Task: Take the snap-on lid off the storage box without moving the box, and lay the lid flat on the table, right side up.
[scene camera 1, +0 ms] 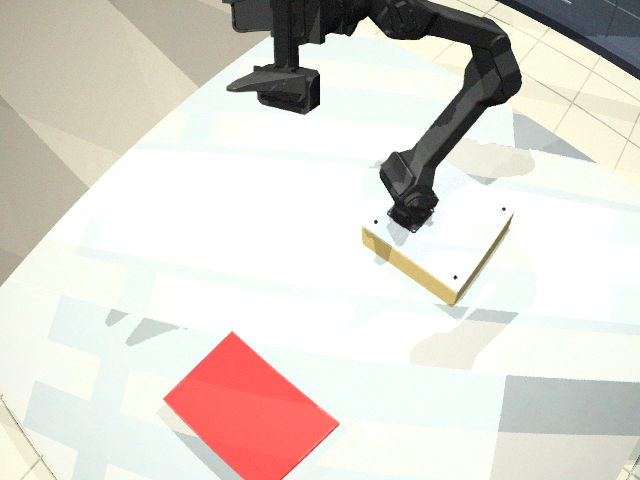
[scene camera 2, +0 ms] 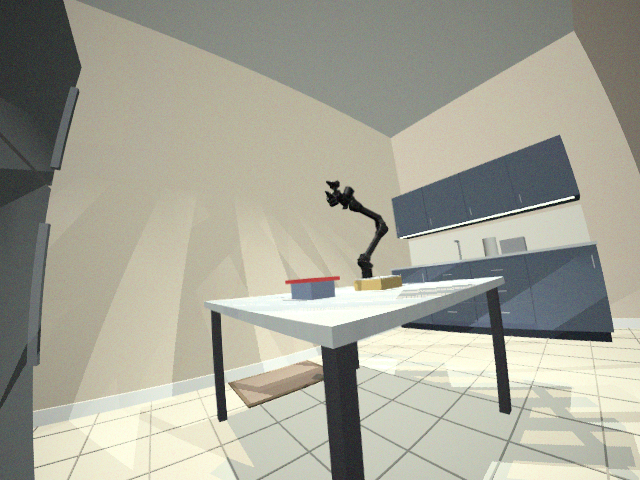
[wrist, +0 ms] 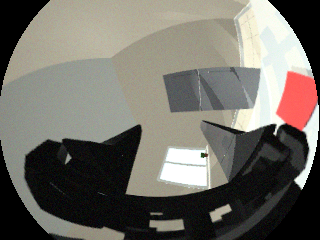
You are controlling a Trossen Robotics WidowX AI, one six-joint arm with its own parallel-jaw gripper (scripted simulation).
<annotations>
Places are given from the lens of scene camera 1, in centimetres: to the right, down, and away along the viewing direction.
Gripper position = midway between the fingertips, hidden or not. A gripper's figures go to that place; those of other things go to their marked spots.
my gripper (scene camera 1: 227, 46): -7, -16, 41
lid (scene camera 1: 246, 412): -11, 27, 81
</annotations>
